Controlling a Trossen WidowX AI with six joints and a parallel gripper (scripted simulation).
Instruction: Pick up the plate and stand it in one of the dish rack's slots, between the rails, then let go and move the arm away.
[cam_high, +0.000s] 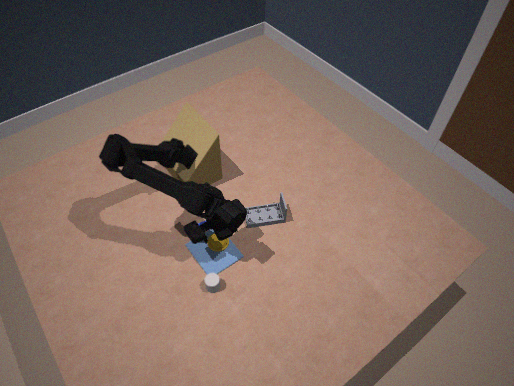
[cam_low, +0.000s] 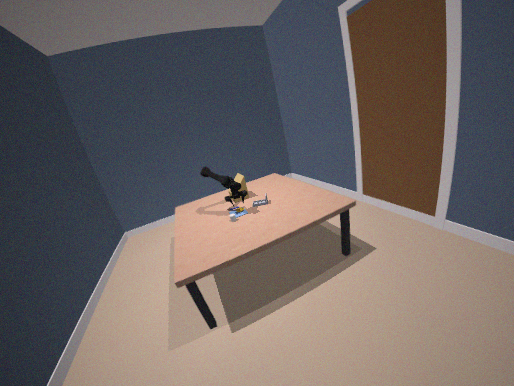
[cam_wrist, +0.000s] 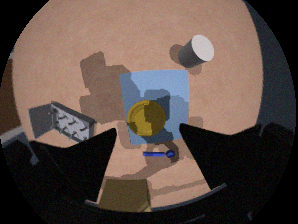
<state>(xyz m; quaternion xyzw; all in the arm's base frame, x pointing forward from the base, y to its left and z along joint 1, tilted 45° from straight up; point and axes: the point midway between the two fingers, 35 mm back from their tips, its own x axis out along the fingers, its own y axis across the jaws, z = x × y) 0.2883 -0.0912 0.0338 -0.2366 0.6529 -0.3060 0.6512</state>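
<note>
Right now my gripper tip is 50 mm above the yellow plate and 10 mm past it. The rest, counted from my gripper tip: white cup 110 mm ahead, 100 mm to the right, 40 mm below; grey dish rack 190 mm to the left, 40 mm below; light blue mat 60 mm below, 20 mm to the right, 10 mm ahead.
</note>
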